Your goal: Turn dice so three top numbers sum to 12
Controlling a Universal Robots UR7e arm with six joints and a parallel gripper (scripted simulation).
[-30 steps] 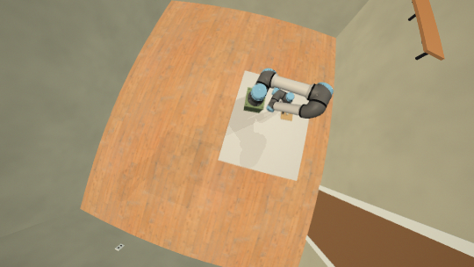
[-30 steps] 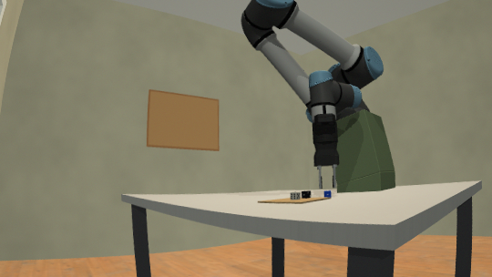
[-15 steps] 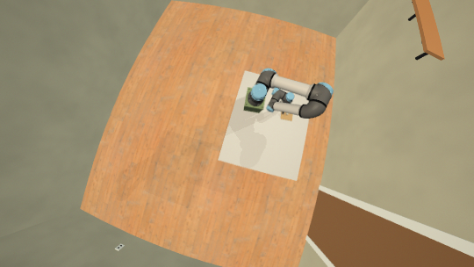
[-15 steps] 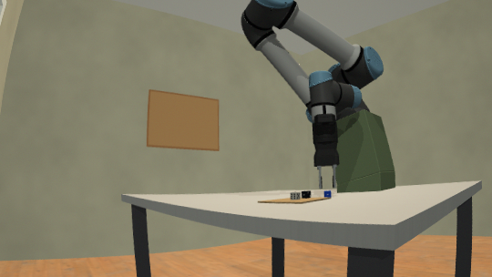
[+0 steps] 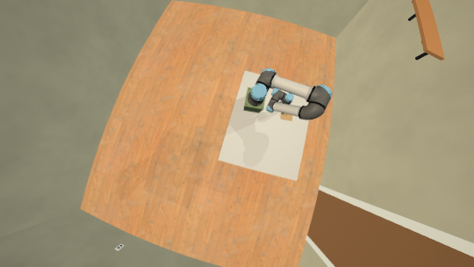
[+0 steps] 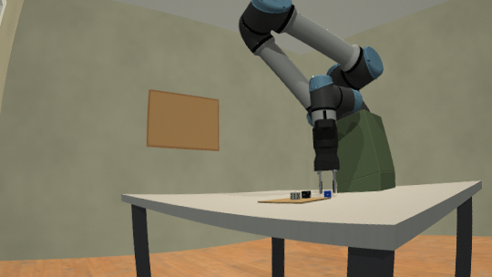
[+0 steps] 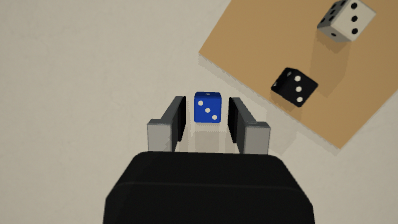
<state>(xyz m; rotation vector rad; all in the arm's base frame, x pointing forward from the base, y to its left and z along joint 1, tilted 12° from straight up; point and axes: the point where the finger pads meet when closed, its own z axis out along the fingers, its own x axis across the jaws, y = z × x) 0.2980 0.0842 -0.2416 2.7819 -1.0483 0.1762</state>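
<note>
My hand is 20 mm above the blue die. Also, from my hand: black die 60 mm ahead, 30 mm to the right, 20 mm below; white die 110 mm ahead, 10 mm to the right, 20 mm below; tan mat 110 mm ahead, 10 mm to the right, 30 mm below.
</note>
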